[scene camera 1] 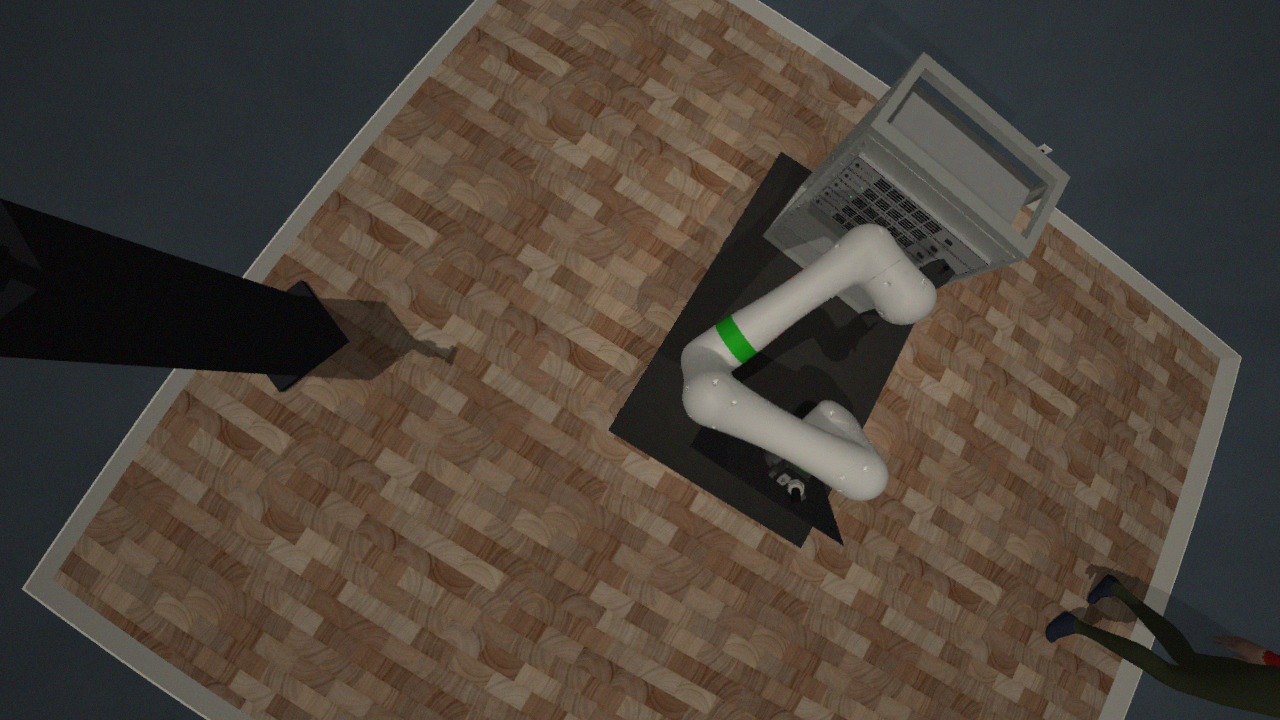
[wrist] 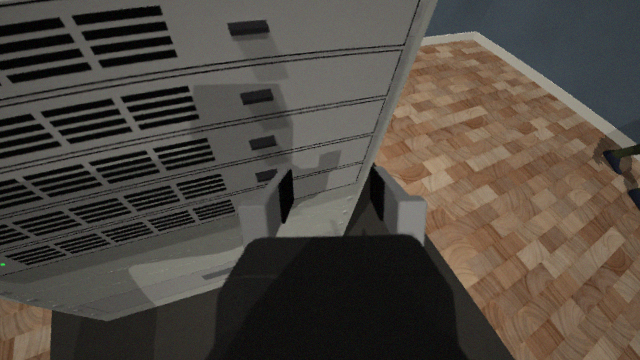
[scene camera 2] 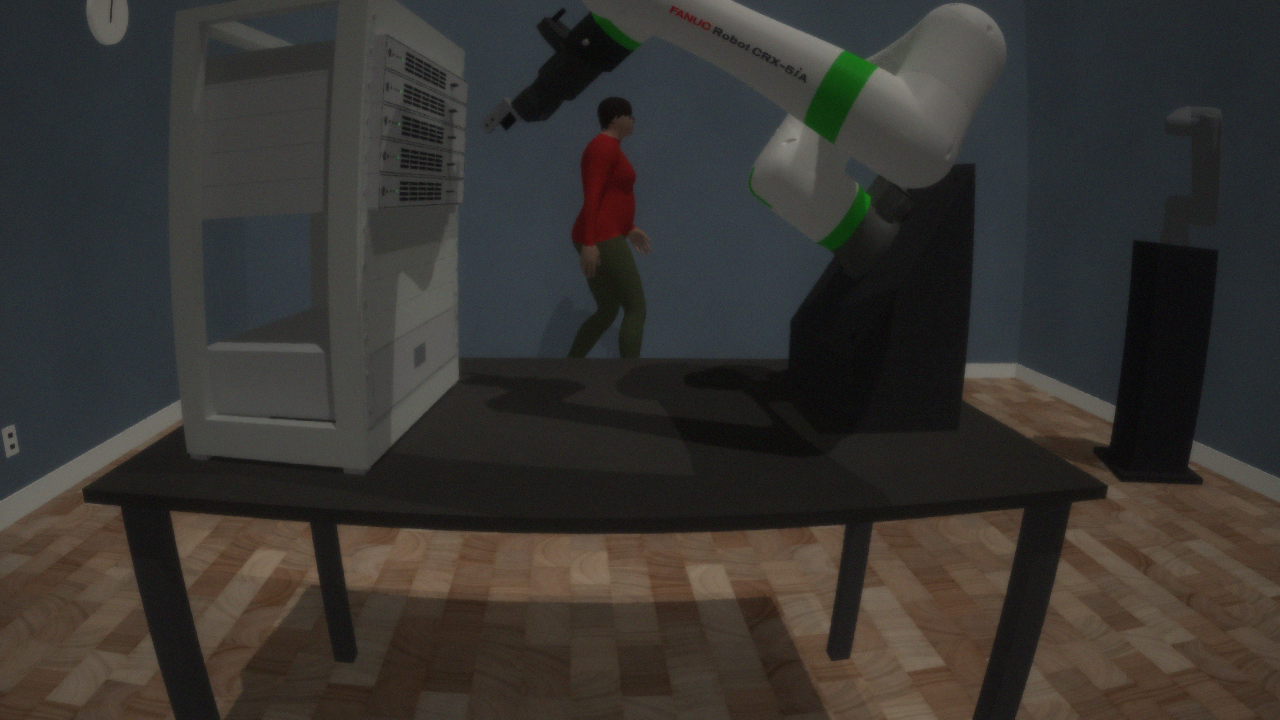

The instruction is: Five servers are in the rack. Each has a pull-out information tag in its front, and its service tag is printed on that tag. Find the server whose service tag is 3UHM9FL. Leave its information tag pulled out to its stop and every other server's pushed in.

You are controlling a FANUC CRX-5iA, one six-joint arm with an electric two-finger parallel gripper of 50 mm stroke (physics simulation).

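Places are measured from the arm's base along level axes (x back, y right, z up), in millimetres.
Pixels of known places: gripper, fingertip midpoint: (wrist: 331, 184) (scene camera 2: 494, 127); arm's base, link origin: (scene camera 1: 784, 468) (scene camera 2: 874, 243).
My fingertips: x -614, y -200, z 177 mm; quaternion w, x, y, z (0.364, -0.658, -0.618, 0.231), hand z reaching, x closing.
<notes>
Ahead of a thing's pixels: the offset from my fingertips to its top centre. "*": to the spot under its first point. Level surfaces: height alone.
Five grey servers (scene camera 1: 881, 210) (scene camera 2: 420, 125) (wrist: 340, 22) sit stacked in the upper part of the rack (scene camera 1: 957, 188) (scene camera 2: 350, 268). Small dark tabs stick out from the right part of their fronts. In the wrist view, the upper tab @(* dx -51, dy -45, dz +74 mm) (wrist: 248, 27), a second tab @(* dx -53, dy -45, dz +29 mm) (wrist: 257, 96), a third tab @(* dx -54, dy -45, dz -15 mm) (wrist: 263, 142) and a partly covered tab @(* dx -54, dy -46, dz -60 mm) (wrist: 266, 175) show. No long pulled-out tag and no readable service tag shows. My gripper (scene camera 2: 498, 116) (wrist: 331, 184) is open and empty, apart from the servers, in front of their right side. The arm hides its fingers in scene camera 1.
The rack stands on the dark table @(dz -453 mm) (scene camera 2: 572, 474). The arm's black pedestal (scene camera 2: 904, 340) stands at the other end of the table. A person in red (scene camera 2: 608, 188) stands beyond the table. A second pedestal (scene camera 2: 1168, 358) carries a small arm at the far right.
</notes>
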